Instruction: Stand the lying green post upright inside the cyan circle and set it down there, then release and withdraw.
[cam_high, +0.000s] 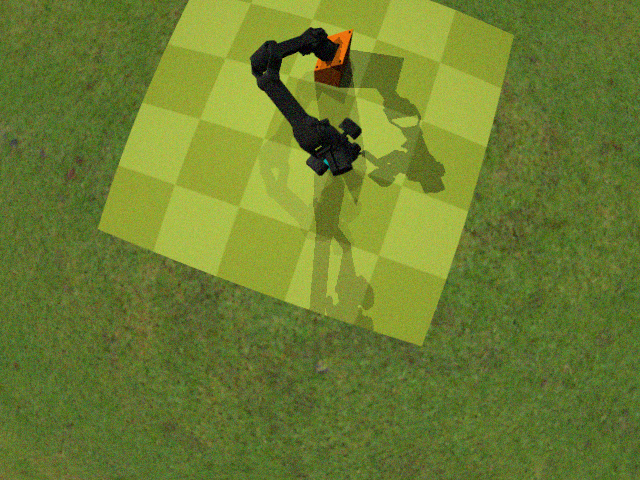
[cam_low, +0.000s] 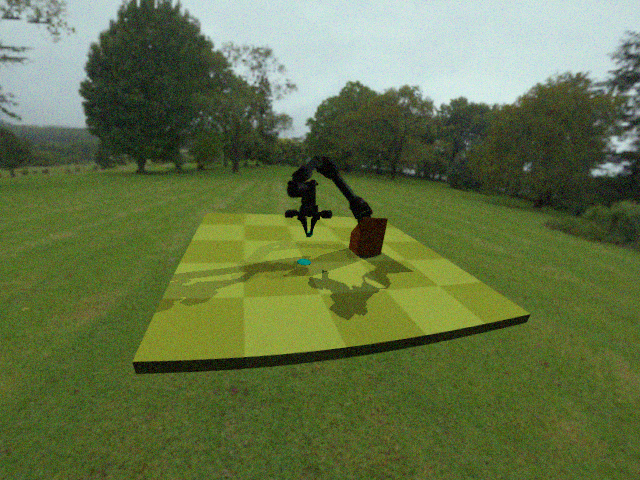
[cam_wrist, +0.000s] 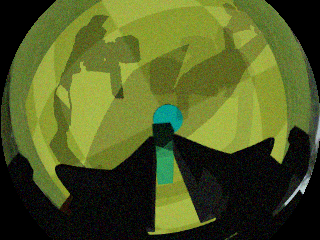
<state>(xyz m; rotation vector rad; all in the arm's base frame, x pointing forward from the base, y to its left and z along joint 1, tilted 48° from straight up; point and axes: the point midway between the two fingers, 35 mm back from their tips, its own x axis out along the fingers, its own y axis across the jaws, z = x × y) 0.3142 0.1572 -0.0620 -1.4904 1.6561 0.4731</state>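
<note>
Now: gripper tip 130 mm above the cyan circle, 10 mm to the left of it and 10 mm short of it. From my gripper tip the other things lie so: green post 20 mm to the right, 10 mm behind.
</note>
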